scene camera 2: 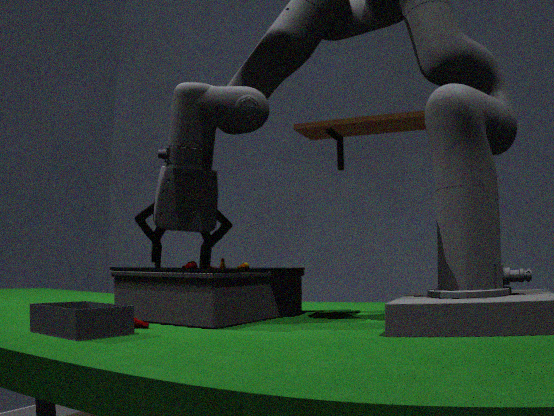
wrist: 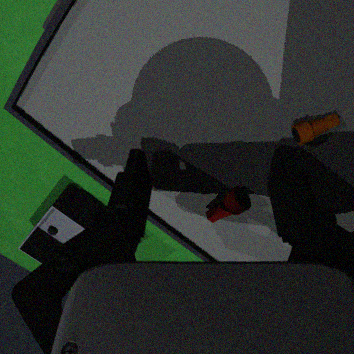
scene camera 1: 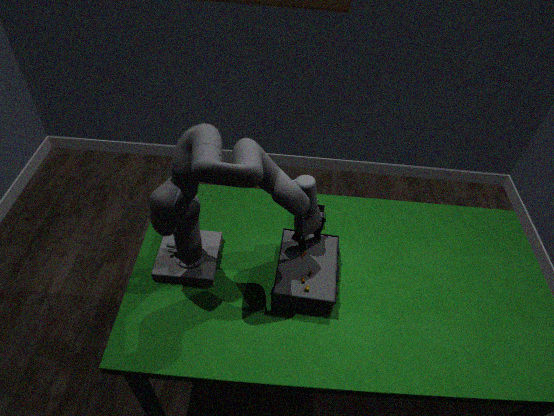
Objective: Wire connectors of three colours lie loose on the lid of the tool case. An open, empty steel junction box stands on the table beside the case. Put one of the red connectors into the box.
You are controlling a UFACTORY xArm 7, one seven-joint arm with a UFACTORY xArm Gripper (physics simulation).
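Places are measured from the arm's base along level axes (x left, y ahead, z down), in centimetres.
Where they show: gripper, fingertip midpoint: [scene camera 2: 180, 268] [wrist: 208, 165] [scene camera 1: 310, 243]; arm's base, origin of the base link: [scene camera 2: 469, 295] [scene camera 1: 190, 254].
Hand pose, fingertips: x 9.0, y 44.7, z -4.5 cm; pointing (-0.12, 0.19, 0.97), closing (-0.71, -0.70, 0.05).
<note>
Each offset is from my fingertips to the top centre of the thing.
My gripper [scene camera 1: 310, 242] [scene camera 2: 181, 264] [wrist: 208, 165] points down at the lid of the tool case {dz +0.0, dx -9.1, dy +0.2 cm} [scene camera 1: 324, 280] [scene camera 2: 165, 299] [wrist: 60, 95], fingertips close to the lid. It is open, its fingers wide apart. A red connector {dz -1.2, dx +1.2, dy -2.7 cm} [scene camera 2: 190, 265] [wrist: 236, 201] lies on the lid between the fingers, with a gap on each side in the wrist view. An orange connector {dz -0.8, dx -5.5, dy -2.1 cm} [wrist: 316, 127] lies outside the right finger. The steel junction box {dz +5.0, dx +21.3, dy +0.4 cm} [scene camera 2: 105, 322] [wrist: 67, 227] stands on the table beside the case, partly hidden by the left finger in the wrist view.
Another red connector {dz +7.2, dx +11.5, dy -1.2 cm} [scene camera 2: 142, 324] lies on the table beside the box. Further along the lid lie an orange connector {dz -0.8, dx -16.9, dy -1.6 cm} [scene camera 1: 303, 280] and a yellow one [scene camera 1: 307, 289] [scene camera 2: 243, 265]. The arm's base plate [scene camera 1: 172, 274] [scene camera 2: 450, 320] stands apart from the case. A wooden shelf [scene camera 2: 365, 125] hangs on the wall.
</note>
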